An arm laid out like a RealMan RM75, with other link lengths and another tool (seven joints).
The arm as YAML. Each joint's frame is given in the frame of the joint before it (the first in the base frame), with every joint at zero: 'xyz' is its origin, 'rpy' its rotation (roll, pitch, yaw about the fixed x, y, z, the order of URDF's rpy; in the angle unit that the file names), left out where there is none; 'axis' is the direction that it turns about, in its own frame. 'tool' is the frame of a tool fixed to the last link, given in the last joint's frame.
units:
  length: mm
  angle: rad
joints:
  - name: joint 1
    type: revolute
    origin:
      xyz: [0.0, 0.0, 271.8]
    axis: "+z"
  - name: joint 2
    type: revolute
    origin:
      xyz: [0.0, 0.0, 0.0]
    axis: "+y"
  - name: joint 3
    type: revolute
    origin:
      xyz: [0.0, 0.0, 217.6]
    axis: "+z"
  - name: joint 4
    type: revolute
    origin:
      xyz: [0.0, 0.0, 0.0]
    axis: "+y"
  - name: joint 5
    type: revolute
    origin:
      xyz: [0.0, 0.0, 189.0]
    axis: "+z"
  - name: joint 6
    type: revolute
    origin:
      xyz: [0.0, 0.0, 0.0]
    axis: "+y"
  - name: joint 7
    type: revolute
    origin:
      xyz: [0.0, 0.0, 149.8]
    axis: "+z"
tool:
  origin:
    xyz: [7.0, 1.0, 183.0]
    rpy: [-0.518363, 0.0, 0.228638]
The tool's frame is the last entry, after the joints.
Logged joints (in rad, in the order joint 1, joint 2, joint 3, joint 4, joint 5, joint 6, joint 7), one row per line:
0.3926, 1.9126, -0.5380, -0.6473, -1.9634, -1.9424, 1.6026
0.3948, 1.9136, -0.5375, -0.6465, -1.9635, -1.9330, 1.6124
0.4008, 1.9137, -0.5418, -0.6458, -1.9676, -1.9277, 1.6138
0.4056, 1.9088, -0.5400, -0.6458, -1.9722, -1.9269, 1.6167
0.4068, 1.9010, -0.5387, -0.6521, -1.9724, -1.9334, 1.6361
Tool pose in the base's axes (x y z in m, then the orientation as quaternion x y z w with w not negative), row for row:
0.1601, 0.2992, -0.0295, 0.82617, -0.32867, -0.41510, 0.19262
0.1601, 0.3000, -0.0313, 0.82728, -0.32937, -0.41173, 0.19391
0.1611, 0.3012, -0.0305, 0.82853, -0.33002, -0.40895, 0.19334
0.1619, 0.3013, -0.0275, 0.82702, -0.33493, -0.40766, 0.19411
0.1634, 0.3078, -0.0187, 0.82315, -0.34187, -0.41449, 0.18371
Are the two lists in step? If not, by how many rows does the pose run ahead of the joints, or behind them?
The pose runs 1 row ahead of the joints: the pose in row i belongs to the joints in row i + 1.
